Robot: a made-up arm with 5 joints.
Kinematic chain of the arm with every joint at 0, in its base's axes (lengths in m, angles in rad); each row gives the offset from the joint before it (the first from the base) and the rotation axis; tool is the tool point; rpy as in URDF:
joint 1: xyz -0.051 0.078 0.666 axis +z
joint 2: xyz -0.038 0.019 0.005 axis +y
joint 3: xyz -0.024 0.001 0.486 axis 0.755 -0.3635 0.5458
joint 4: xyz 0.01 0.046 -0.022 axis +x
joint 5: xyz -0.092 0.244 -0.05 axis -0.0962 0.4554 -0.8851
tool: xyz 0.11 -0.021 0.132 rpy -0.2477 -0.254 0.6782
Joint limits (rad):
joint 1: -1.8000..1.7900
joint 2: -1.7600..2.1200
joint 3: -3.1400..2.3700
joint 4: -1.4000..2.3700
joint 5: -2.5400..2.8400
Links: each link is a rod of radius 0.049 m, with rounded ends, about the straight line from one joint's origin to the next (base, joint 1, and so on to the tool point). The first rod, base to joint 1, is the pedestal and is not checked.
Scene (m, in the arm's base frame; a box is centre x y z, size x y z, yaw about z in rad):
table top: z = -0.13
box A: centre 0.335 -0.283 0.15 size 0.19 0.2 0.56 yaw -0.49
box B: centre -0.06 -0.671 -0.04 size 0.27 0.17 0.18 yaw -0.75
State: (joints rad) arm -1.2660 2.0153 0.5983 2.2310 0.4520
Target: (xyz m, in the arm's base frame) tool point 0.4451 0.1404 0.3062
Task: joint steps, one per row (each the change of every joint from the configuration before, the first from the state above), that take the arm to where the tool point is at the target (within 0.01 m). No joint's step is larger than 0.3 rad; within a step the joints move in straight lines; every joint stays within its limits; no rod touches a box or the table.
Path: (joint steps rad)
1: 0.2222 -0.1068 -0.1972 -0.0030 0.0419
2: 0.2222 -0.1067 -0.1973 -0.0030 0.0419
3: 0.2222 -0.1068 -0.1972 -0.0031 0.0420
4: 0.2109 0.1417 -0.0963 -0.2416 -0.0590
5: 0.2109 0.1416 -0.0963 -0.2417 -0.0590
6: 0.2109 0.1417 -0.0963 -0.2417 -0.0590

